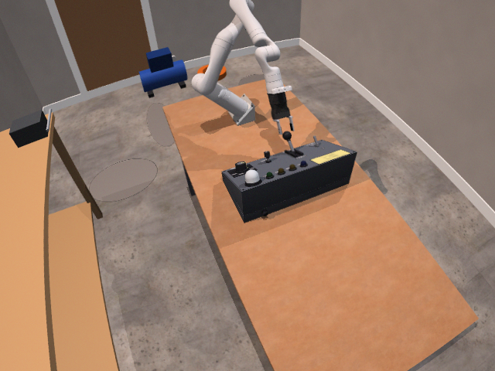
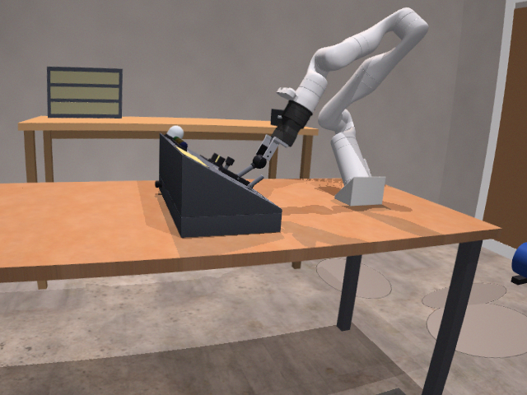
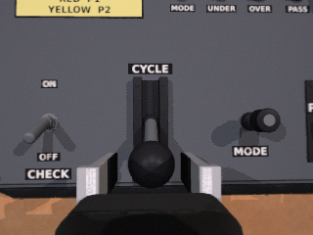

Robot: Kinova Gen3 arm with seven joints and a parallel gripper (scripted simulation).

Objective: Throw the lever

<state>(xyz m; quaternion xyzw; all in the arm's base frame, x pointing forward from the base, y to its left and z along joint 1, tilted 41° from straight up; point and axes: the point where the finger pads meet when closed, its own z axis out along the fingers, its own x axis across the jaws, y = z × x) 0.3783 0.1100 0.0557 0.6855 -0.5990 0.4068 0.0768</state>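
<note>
Now: hand 5 cm short of the lever and 5 cm above it. From my hand the other things lie so: check toggle: 11 cm to the left, 8 cm ahead, 6 cm below; then mode knob: 12 cm to the right, 7 cm ahead, 5 cm below; then dark console: 11 cm ahead, 8 cm below, 6 cm to the right.
</note>
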